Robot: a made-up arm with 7 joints.
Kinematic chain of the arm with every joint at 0, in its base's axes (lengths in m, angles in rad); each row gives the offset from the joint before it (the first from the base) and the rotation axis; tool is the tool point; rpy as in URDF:
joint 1: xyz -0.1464 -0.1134 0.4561 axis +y
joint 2: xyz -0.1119 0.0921 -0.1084 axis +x
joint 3: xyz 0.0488 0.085 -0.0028 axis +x
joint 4: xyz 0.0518 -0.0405 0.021 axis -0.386 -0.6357 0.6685
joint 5: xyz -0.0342 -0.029 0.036 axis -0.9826 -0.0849 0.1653
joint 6: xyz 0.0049 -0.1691 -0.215 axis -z
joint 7: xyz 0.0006 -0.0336 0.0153 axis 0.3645 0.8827 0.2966
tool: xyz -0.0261 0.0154 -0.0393 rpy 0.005 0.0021 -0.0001
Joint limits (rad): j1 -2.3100..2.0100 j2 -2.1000..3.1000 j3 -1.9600..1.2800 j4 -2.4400..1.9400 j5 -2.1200..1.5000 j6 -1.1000..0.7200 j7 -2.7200..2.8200
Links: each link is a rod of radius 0.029 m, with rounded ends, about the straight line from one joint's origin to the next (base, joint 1, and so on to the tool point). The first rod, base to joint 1, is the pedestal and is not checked.
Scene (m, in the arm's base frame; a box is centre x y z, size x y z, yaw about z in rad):
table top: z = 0
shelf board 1: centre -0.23 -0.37 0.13 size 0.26 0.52 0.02 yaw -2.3
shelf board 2: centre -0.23 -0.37 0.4 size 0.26 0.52 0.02 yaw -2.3
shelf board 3: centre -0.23 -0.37 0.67 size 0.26 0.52 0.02 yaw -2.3
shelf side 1: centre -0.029 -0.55 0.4 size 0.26 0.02 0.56 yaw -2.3
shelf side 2: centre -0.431 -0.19 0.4 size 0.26 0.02 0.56 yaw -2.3
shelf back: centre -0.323 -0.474 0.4 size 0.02 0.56 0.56 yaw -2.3
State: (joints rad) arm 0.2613 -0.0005 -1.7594 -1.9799 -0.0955 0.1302 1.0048
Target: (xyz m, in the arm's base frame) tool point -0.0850 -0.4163 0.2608
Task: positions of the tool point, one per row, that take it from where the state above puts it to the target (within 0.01 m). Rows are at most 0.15 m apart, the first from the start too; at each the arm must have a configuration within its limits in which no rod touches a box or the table.
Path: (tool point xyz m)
1: -0.3841 0.1595 0.2666
2: -0.3545 0.1552 0.2634
3: -0.3316 0.1351 0.2556
4: -0.3069 0.1022 0.2386
5: -0.2706 0.0608 0.2146
6: -0.2159 0.0155 0.1917
7: -0.1913 -0.0700 0.1831
8: -0.1327 -0.1517 0.1849
9: -0.0477 -0.2198 0.2081
10: 0.0495 -0.2658 0.2608
11: -0.0125 -0.3250 0.2403
12: -0.0605 -0.3763 0.2452
13: -0.0850 -0.4163 0.2608

